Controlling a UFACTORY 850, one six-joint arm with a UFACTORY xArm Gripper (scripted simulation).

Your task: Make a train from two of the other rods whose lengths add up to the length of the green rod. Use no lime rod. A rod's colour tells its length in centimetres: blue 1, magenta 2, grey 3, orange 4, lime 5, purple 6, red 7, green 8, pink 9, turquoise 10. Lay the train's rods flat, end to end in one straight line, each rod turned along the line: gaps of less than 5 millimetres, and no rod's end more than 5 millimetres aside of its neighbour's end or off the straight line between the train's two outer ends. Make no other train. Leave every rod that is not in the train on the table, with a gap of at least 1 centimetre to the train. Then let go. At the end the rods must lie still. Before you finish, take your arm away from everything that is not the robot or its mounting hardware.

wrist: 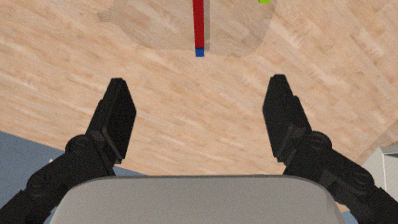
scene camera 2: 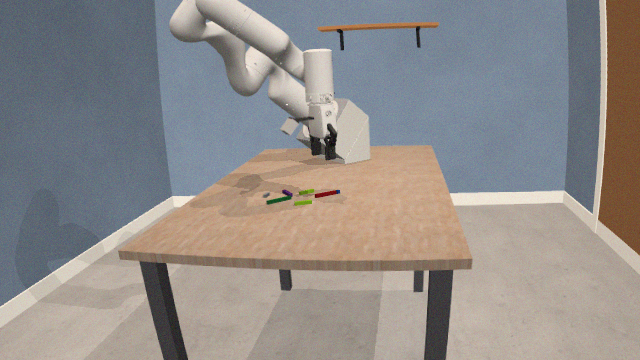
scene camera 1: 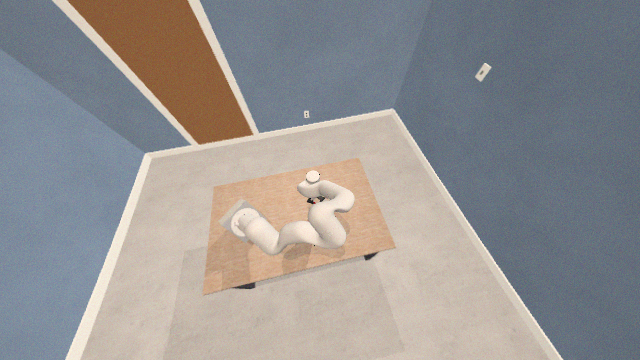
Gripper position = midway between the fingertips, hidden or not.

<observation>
I see my gripper (scene camera 2: 323, 157).
My gripper is seen too in the wrist view (wrist: 198, 93).
</observation>
